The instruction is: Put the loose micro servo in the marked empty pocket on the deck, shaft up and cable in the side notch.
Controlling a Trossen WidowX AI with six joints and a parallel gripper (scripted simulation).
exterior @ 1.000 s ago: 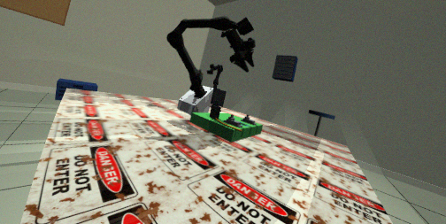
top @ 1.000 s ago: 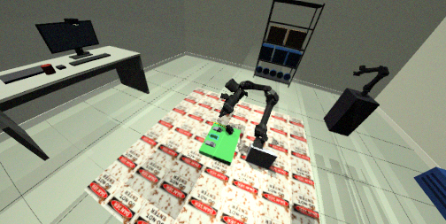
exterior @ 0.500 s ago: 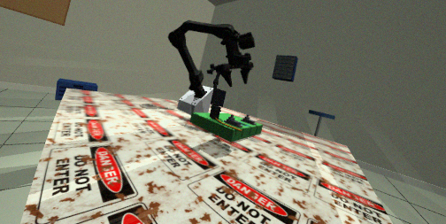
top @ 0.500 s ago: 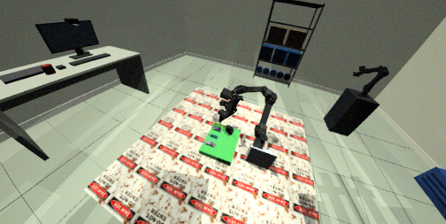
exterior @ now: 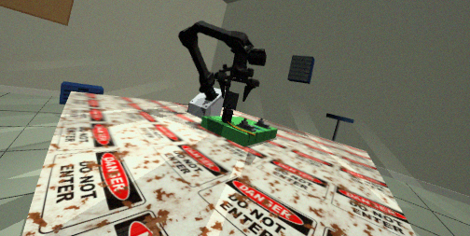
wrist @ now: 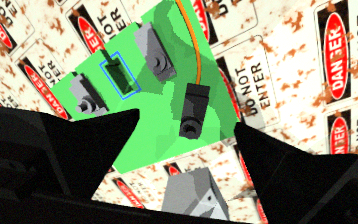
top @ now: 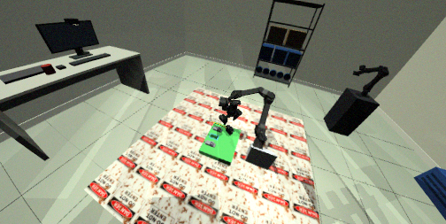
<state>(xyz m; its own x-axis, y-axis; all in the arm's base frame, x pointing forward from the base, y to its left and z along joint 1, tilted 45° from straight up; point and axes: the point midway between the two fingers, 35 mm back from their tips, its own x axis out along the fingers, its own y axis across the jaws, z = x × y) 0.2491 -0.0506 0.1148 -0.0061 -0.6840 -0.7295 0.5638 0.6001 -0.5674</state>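
Right now my gripper tip is 30 mm past the green deck, 90 mm to the right of it and 120 mm above it.
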